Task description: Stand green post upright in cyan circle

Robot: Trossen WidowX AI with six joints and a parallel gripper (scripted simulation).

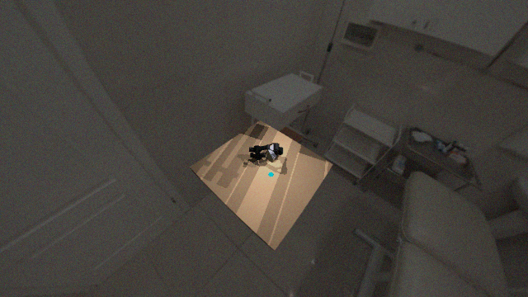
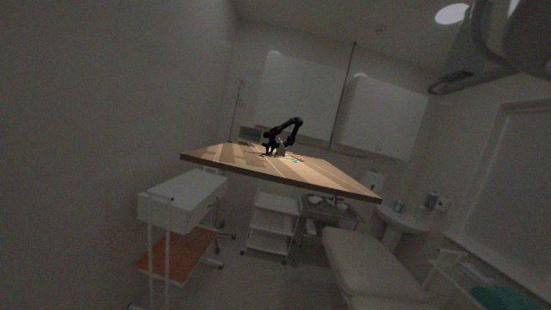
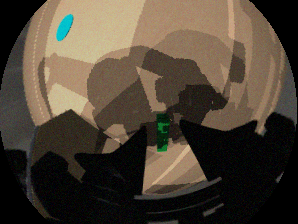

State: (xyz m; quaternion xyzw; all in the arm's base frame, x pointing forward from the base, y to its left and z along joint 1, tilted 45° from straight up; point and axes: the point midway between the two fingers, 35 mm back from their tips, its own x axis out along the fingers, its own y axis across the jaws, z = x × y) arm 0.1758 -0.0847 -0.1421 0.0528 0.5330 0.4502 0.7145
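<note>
Now: gripper tip 26 cm to the right of the cyan circle, 9 cm short of it and 1 cm above it. Round my gripper tip: green post: 2 cm behind, 1 cm to the right.
</note>
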